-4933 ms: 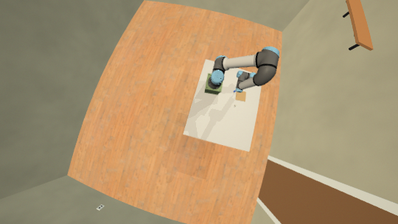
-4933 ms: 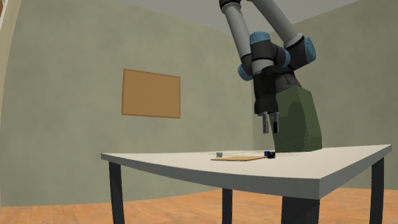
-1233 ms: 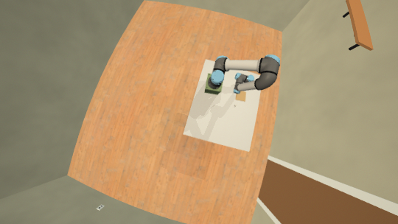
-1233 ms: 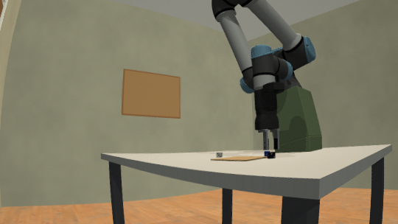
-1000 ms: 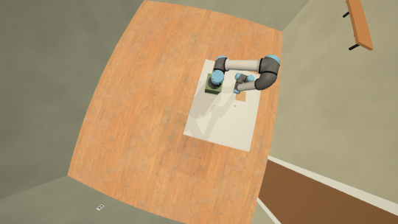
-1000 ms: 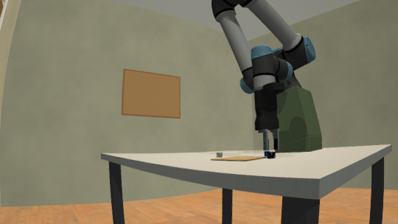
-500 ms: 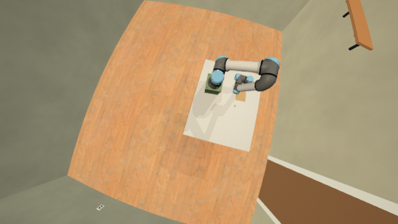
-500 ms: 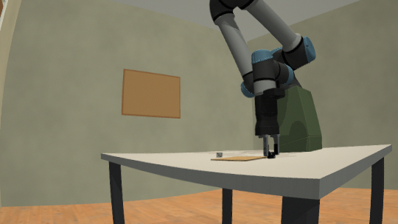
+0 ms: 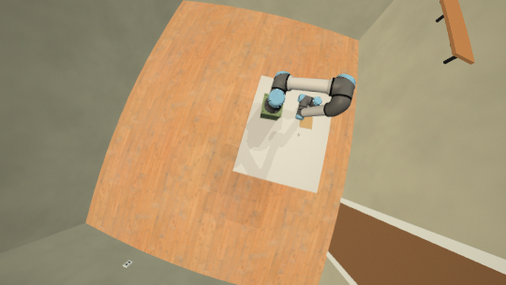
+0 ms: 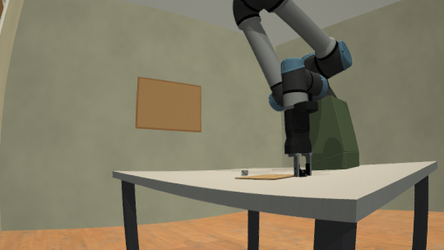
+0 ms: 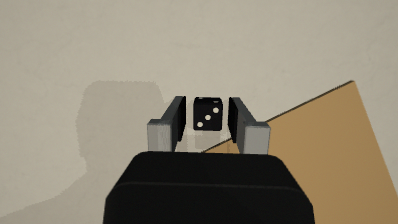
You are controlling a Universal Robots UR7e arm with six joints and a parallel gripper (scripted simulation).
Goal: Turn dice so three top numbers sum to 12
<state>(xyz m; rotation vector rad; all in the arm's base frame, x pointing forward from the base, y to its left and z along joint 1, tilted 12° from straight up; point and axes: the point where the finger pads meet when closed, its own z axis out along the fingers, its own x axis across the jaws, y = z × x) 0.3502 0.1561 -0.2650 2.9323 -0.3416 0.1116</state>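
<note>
Now: the black die 1 cm below my hand. Also, from my hand: blue die (5 cm behind, 7 cm to the right, 1 cm below); white die (4 cm ahead, 25 cm to the right, 1 cm below); tan mat (6 cm ahead, 9 cm to the right, 2 cm below).
</note>
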